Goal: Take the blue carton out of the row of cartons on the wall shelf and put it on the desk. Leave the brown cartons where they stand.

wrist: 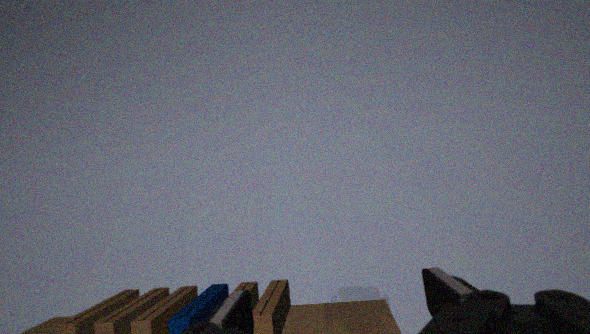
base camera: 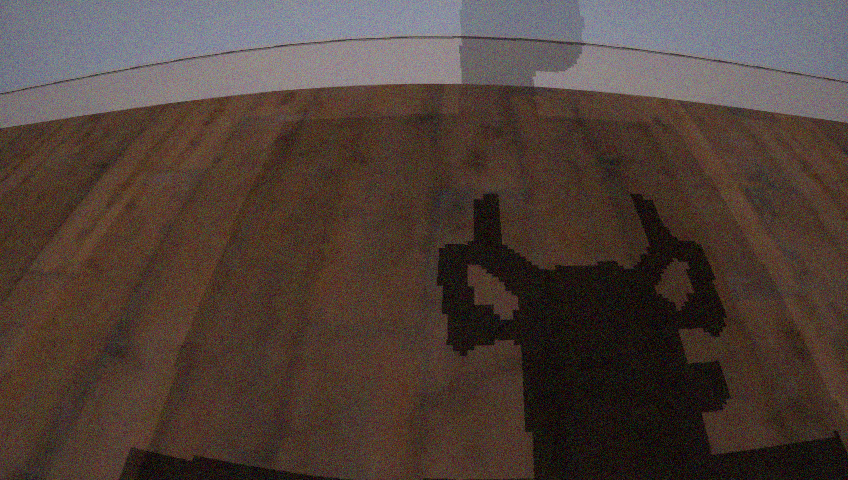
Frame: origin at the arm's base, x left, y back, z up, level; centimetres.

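Where they show: gripper, fingertip midpoint: (wrist: 336, 299).
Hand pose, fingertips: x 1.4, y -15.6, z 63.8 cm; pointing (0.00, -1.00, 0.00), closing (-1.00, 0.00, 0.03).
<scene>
After its pixels a point has its place.
The blue carton (wrist: 200, 307) {x 34.7, y -73.6, z 42.4 cm} stands upright in the row on the wall shelf (wrist: 345, 317) {x -1.0, y -80.9, z 34.4 cm}, low and left of centre in the wrist view. Three brown cartons stand to its left, the nearest being a brown carton (wrist: 167, 309) {x 44.1, y -74.7, z 42.0 cm}. Two stand to its right, the outermost being a brown carton (wrist: 272, 305) {x 16.1, y -71.7, z 42.4 cm}. My gripper (wrist: 336, 299) {x 1.4, y -15.6, z 63.8 cm} is open, with nothing between its fingers. Its left finger overlaps the view of the blue carton's right side and the brown carton beside it; its right finger is beyond the shelf's right end in the view. The cartons' lower parts are cut off. The desk does not show.
A plain wall (wrist: 300, 150) {x 6.6, y -91.5, z 81.0 cm} rises behind the shelf. The base camera shows the wooden floor (base camera: 327, 267) {x 12.5, y -46.8, z -39.6 cm} with a dark gripper-shaped shadow (base camera: 601, 333) {x -13.0, y -38.2, z -39.7 cm}, and a pale baseboard (base camera: 297, 68) {x 25.9, y -90.8, z -35.5 cm} along the wall ahead, with a fainter shadow across it.
</scene>
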